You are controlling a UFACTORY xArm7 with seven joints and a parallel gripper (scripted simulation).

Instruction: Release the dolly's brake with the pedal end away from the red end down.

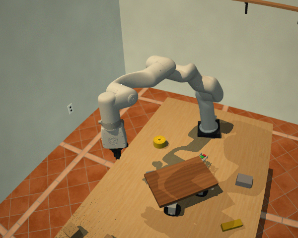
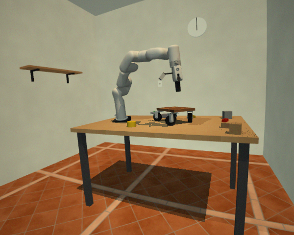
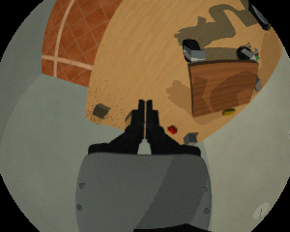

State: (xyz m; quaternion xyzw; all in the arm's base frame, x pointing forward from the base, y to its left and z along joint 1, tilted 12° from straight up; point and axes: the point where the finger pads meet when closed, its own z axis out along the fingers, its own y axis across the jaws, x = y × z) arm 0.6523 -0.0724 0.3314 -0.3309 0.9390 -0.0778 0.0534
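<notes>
The brake pedal lies 370 mm behind my hand, 240 mm to the left of it and 200 mm below it. Also, from my hand: yellow cylinder (390 mm behind, 260 mm below, 60 mm to the right); then red block (390 mm to the left, 260 mm below, 240 mm ahead); then tan box (360 mm ahead, 250 mm below, 10 mm to the right).
</notes>
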